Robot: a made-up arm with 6 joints. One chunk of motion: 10 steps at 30 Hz.
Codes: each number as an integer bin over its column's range. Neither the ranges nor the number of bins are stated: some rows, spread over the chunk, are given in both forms.
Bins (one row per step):
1: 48 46 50 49 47 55
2: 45 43 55 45 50 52
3: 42 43 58 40 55 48
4: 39 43 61 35 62 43
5: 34 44 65 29 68 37
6: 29 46 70 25 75 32
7: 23 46 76 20 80 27
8: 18 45 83 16 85 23
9: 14 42 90 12 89 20
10: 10 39 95 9 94 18
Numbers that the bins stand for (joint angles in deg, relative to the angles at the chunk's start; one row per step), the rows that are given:
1: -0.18 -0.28 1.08 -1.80 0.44 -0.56
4: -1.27 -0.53 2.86 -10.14 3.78 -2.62
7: -3.21 -0.28 5.28 -19.08 7.78 -5.36
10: -4.79 -0.85 8.35 -25.64 10.89 -6.91
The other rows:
2: -0.55 -0.53 1.89 -4.18 1.11 -1.07
3: -0.91 -0.53 2.37 -7.16 2.22 -1.76
5: -1.88 -0.44 3.51 -13.72 5.11 -3.65
6: -2.48 -0.28 4.31 -16.10 6.67 -4.51
8: -3.82 -0.36 6.41 -21.46 8.89 -6.05
9: -4.30 -0.61 7.55 -23.85 9.78 -6.57

